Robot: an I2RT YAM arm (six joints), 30 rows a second.
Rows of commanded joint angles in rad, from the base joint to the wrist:
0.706, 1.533, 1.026, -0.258, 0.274, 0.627
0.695, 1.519, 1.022, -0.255, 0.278, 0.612
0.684, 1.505, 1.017, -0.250, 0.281, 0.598
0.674, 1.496, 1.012, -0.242, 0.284, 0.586
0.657, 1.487, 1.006, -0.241, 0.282, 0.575
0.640, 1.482, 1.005, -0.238, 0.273, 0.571
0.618, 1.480, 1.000, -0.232, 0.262, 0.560
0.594, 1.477, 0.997, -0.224, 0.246, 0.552
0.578, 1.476, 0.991, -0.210, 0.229, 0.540
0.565, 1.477, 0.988, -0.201, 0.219, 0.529
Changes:
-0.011, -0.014, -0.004, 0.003, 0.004, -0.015
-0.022, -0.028, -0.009, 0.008, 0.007, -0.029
-0.032, -0.037, -0.014, 0.016, 0.010, -0.041
-0.049, -0.046, -0.020, 0.017, 0.008, -0.052
-0.066, -0.051, -0.021, 0.020, -0.001, -0.056
-0.088, -0.053, -0.026, 0.026, -0.012, -0.067
-0.112, -0.056, -0.029, 0.034, -0.028, -0.075
-0.128, -0.057, -0.035, 0.048, -0.045, -0.087
-0.141, -0.056, -0.038, 0.057, -0.055, -0.098

